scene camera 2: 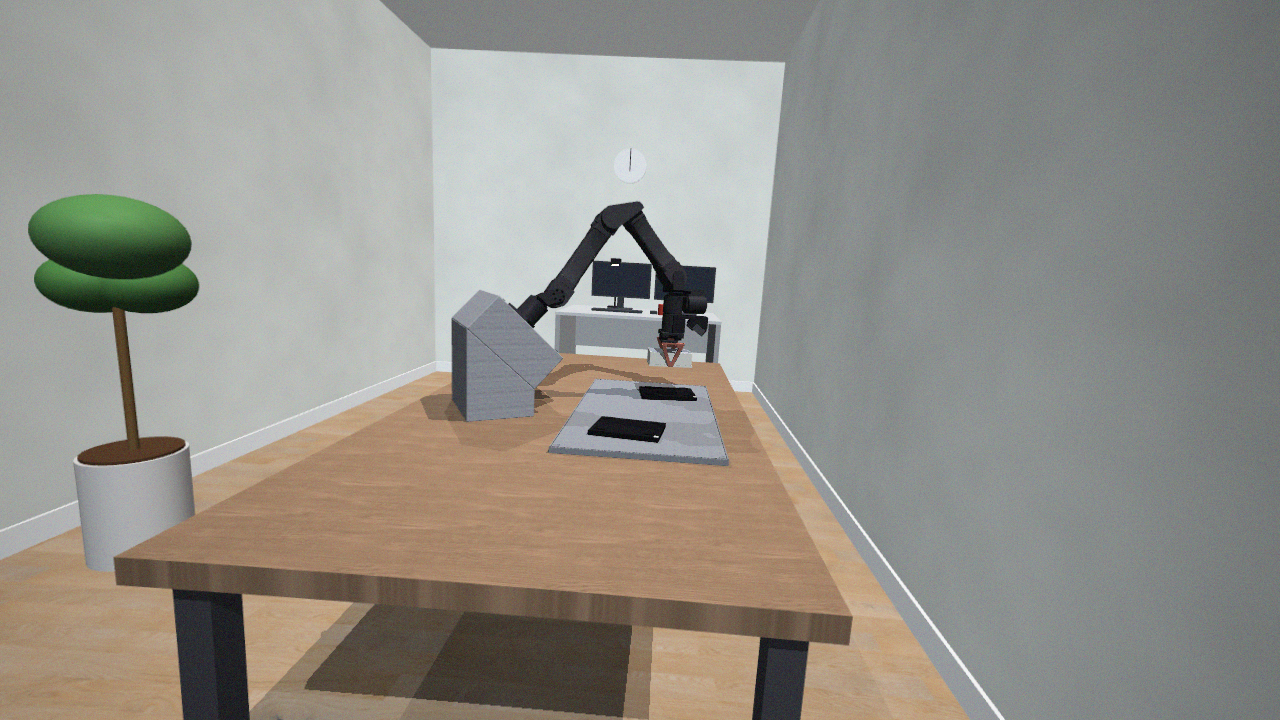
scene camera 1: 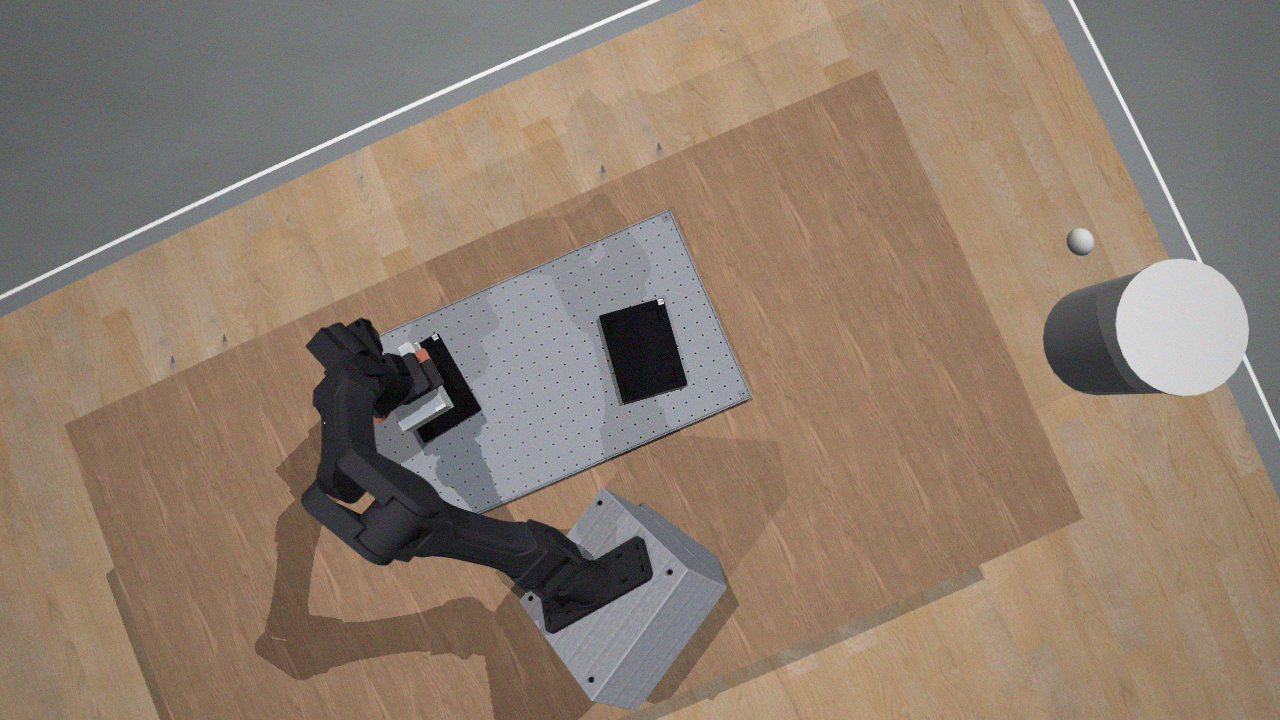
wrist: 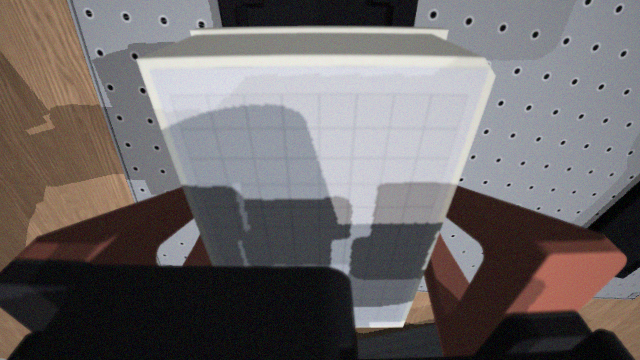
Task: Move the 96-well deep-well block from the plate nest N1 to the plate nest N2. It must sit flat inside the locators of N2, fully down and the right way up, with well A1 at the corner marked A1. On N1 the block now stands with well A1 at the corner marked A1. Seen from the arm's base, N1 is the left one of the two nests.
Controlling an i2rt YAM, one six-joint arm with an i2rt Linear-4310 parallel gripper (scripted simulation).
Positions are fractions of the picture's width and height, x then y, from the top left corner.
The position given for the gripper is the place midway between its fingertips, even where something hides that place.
In view: the gripper (wrist: 0.50, 0.50) and a white deep-well block (scene camera 1: 0.32, 0.58).
The white deep-well block is seen too in the wrist view (wrist: 0.54, 0.41).
